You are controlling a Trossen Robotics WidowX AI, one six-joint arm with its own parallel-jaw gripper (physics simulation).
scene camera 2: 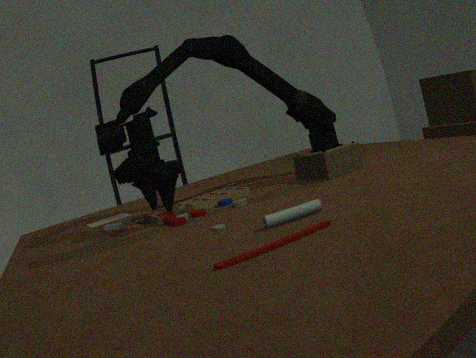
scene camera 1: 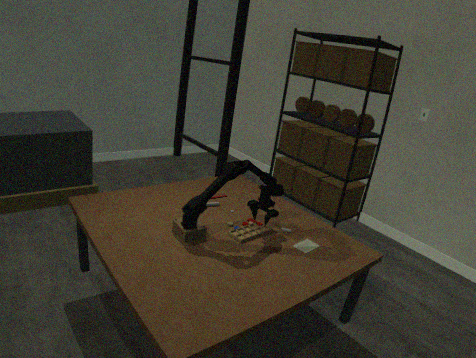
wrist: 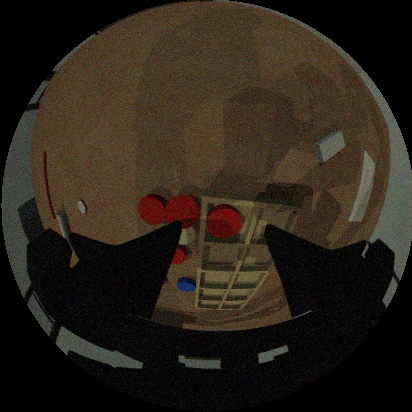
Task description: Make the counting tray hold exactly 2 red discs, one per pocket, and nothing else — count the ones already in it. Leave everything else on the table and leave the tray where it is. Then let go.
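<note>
The wooden counting tray [scene camera 1: 242, 240] [wrist: 202, 235] lies on the table below the gripper. One red disc [wrist: 223, 221] is at its end corner pocket, between and below the fingertips; how flat it sits is hard to tell. Two red discs [wrist: 152, 209] [wrist: 181, 211] lie outside the tray, side by side. Another red disc [wrist: 177, 255] is partly hidden by a finger. My gripper [scene camera 1: 260, 222] [scene camera 2: 162, 210] [wrist: 224, 227] is open, with nothing held, its fingers apart over the tray's end. The neighbouring end pocket is partly covered by the right finger in the wrist view.
A blue disc [scene camera 2: 225, 202] [wrist: 186, 284] and a pale piece [wrist: 187, 237] lie beside the tray. A white cylinder [scene camera 2: 292, 213], a red rod [scene camera 2: 272, 246] and a small white piece [scene camera 2: 219, 227] lie farther off. A grey block [wrist: 330, 146] and white card [scene camera 1: 306, 246] lie beyond the tray.
</note>
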